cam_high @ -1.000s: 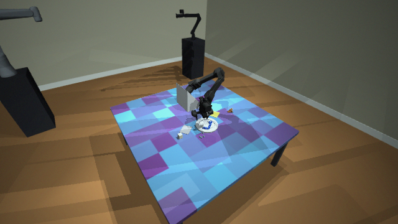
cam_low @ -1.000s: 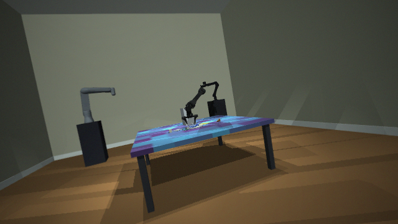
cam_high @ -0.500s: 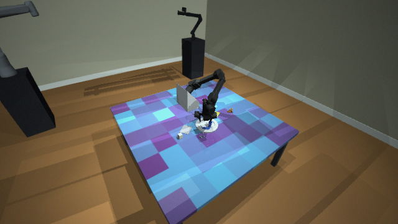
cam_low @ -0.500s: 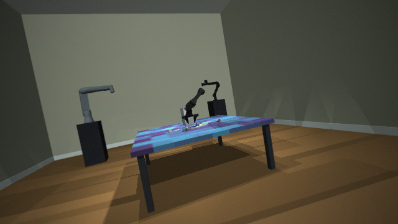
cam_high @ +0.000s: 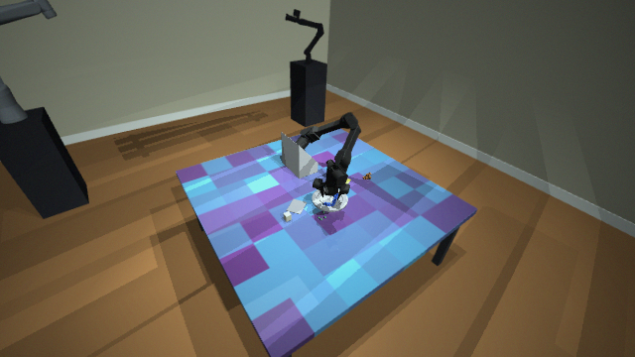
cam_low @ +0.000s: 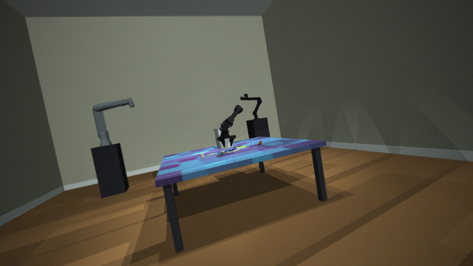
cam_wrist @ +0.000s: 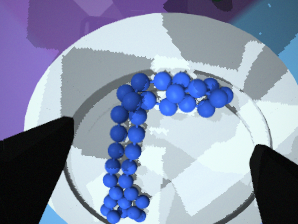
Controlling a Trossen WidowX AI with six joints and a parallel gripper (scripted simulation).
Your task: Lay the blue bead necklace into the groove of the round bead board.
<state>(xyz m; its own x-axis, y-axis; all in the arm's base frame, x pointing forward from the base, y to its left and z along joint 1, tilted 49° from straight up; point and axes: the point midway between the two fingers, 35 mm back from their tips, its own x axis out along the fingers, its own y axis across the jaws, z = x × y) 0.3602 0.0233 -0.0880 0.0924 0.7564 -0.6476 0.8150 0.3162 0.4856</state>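
The round white bead board is 4 cm behind my gripper tip, 3 cm to the left of it and 4 cm below it. Also, from my gripper tip: cream cube: 5 cm behind, 24 cm to the right, 3 cm below; yellow patch: 14 cm behind, 20 cm to the left, 5 cm below; flat grey square: 10 cm behind, 15 cm to the right, 5 cm below.
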